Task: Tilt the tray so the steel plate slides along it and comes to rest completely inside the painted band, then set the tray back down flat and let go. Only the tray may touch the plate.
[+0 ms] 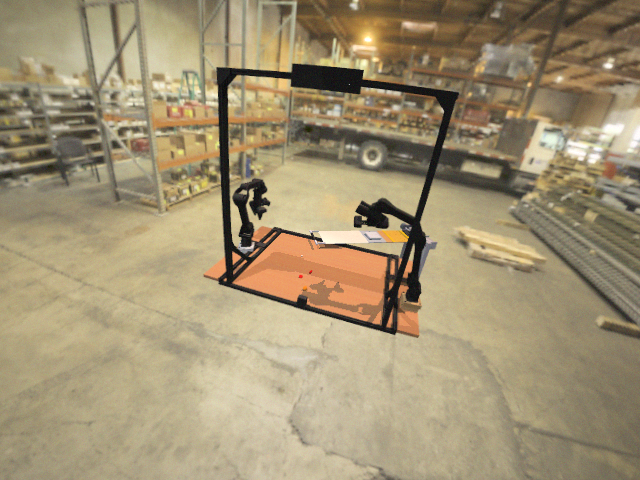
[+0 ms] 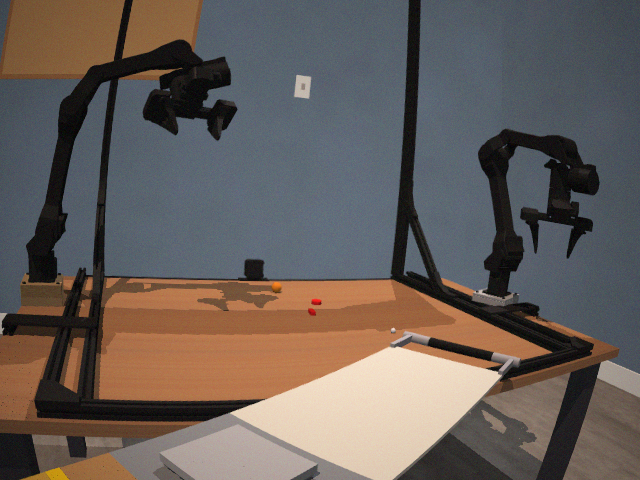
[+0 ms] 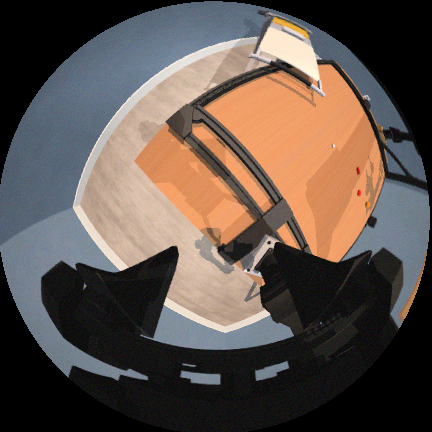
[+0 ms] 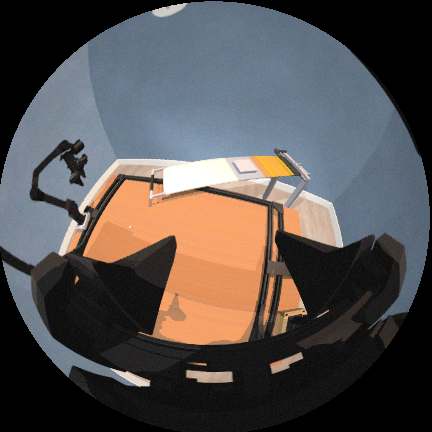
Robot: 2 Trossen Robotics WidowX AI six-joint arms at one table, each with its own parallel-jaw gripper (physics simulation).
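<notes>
The tray (image 1: 341, 236) (image 2: 372, 408) (image 3: 290, 52) (image 4: 195, 176) is long, with a cream surface and a black bar handle (image 2: 460, 349) at one end. The flat grey steel plate (image 1: 372, 236) (image 2: 237, 454) (image 4: 245, 166) lies on its grey stretch, between the cream part and the painted band (image 1: 394, 236) (image 4: 274, 166), outside the band. The band is orange-yellow. My left gripper (image 1: 261, 214) (image 2: 553, 254) (image 3: 226, 249) is open and empty, in the air to one side of the handle. My right gripper (image 2: 197, 135) (image 4: 226, 238) is open and empty, high above the table.
Grey posts (image 1: 424, 255) (image 4: 297, 192) stand at the tray's band end. A black frame (image 1: 223, 180) (image 2: 408, 129) surrounds the table (image 2: 206, 361). An orange ball (image 2: 276, 287), two red pieces (image 2: 316, 301) and a small white ball (image 2: 392, 330) lie on the table.
</notes>
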